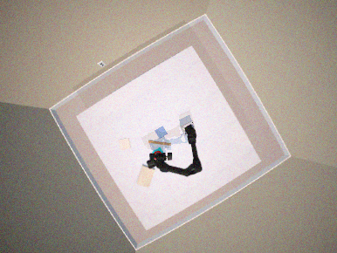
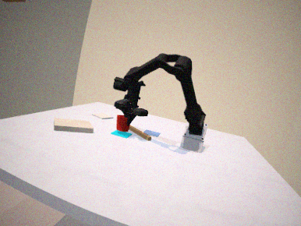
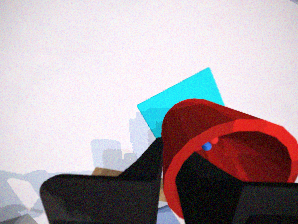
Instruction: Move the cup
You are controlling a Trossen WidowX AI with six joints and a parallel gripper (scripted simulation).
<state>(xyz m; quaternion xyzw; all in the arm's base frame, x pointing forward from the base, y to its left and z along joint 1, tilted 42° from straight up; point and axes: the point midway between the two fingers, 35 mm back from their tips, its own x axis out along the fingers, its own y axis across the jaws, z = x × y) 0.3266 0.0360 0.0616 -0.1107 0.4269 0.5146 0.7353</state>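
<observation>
Right now my gripper tip is 20 mm short of the cyan pad, 20 mm to the left of it and 60 mm above it. Round my gripper tip: red cup 30 mm ahead, 20 mm to the right; beige tile 240 mm ahead, 260 mm to the right, 50 mm below; wooden stick 40 mm behind, 90 mm to the right, 50 mm below.
</observation>
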